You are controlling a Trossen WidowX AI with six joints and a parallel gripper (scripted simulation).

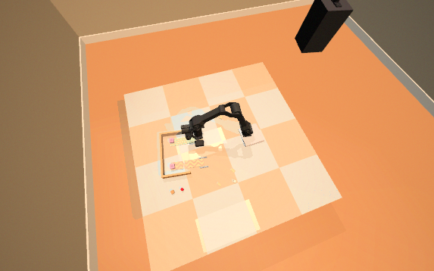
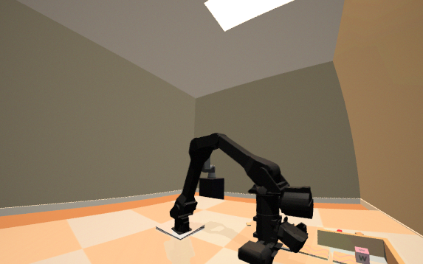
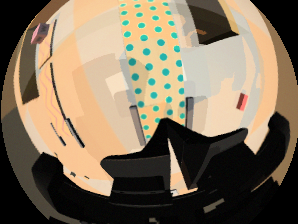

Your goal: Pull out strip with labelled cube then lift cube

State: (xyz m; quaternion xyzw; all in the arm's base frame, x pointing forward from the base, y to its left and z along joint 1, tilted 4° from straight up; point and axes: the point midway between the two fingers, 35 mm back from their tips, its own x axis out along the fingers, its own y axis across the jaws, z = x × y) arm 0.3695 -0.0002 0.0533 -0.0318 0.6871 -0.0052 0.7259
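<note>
The pink block lies 1 cm ahead of my gripper tip, 15 cm to the right of it and 1 cm below it.
</note>
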